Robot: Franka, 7 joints.
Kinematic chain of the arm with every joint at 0, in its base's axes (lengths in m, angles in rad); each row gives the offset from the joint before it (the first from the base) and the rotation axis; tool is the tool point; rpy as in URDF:
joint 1: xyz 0 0 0.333 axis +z
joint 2: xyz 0 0 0 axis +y
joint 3: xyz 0 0 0.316 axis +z
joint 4: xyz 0.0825 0 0 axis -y
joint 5: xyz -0.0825 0 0.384 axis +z
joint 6: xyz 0 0 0 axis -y
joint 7: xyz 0.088 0 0 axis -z
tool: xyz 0 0 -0.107 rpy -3.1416 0 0
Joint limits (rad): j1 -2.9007..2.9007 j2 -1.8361..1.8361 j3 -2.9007..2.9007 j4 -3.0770..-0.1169 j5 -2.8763..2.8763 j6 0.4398..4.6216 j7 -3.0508..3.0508
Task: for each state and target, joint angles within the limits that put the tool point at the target. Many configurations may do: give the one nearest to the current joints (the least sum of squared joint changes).
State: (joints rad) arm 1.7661 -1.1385 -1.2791 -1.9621 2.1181 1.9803 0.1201
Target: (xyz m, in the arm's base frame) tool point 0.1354 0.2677 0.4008
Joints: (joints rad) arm 1.8549 -1.1866 -1.1786 -3.0306 1.9812 2.0004 0.1201
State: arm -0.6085 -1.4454 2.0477 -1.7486 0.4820 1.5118 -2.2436
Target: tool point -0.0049 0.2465 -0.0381
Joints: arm -0.4623 -1.4154 2.4823 -2.1405 0.5172 1.2948 -2.2436
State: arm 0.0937 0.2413 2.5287 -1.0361 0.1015 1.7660 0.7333
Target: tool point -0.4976 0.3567 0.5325
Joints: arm -0.0368 -0.2295 2.4841 -1.5500 0.0849 1.6624 0.7333
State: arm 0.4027 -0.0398 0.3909 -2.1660 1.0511 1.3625 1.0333
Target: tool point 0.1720 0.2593 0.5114
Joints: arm 0.4004 -0.5679 0.2000 -2.4226 0.8781 1.0048 1.0333
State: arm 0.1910 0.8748 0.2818 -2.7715 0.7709 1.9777 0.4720
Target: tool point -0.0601 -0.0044 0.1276
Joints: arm 0.3879 0.8786 -0.1349 -3.0770 0.4160 1.7819 0.4720
